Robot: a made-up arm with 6 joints.
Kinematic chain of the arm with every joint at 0, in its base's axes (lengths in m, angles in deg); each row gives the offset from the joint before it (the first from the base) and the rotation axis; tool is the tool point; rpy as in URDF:
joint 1: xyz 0 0 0.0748 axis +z
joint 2: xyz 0 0 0 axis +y
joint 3: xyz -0.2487 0 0.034 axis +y
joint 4: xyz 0.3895 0 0.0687 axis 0.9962 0 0.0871
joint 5: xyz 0 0 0 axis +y
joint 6: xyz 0.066 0 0.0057 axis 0.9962 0 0.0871
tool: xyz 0 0 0 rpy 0 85 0
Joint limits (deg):
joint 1: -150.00..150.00
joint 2: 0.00..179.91
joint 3: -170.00..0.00
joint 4: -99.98..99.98
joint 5: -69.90..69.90
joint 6: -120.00..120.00
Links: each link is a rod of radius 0.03 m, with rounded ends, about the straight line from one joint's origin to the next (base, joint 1, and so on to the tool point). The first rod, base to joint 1, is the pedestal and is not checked.
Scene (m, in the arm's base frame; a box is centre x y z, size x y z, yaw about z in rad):
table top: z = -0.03
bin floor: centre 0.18 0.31 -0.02 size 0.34 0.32 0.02 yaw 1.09
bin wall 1: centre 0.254 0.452 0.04 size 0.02 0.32 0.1 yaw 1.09
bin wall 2: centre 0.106 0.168 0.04 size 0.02 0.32 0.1 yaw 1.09
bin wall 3: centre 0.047 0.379 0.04 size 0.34 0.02 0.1 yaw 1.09
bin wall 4: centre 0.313 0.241 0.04 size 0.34 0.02 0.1 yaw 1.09
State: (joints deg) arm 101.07 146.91 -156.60 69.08 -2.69 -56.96
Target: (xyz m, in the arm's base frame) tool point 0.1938 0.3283 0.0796
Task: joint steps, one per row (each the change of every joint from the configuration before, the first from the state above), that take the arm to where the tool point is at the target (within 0.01 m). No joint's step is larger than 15 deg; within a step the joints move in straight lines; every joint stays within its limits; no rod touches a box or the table.
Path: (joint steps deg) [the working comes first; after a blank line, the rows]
Joints at the target: 60.92 80.23 -38.29 72.42 -8.98 -56.96
Straight joint move there: clear.

1: -5.02 -8.34 14.79 0.42 -0.79 0.00
2: -5.02 -8.33 14.79 0.42 -0.78 0.00
3: -5.02 -8.34 14.79 0.41 -0.79 0.00
4: -5.02 -8.33 14.79 0.42 -0.78 0.00
5: -5.02 -8.34 14.78 0.42 -0.79 0.00
6: -5.01 -8.33 14.79 0.42 -0.79 0.00
7: -5.02 -8.34 14.79 0.42 -0.78 0.00
8: -5.02 -8.33 14.79 0.41 -0.79 0.00

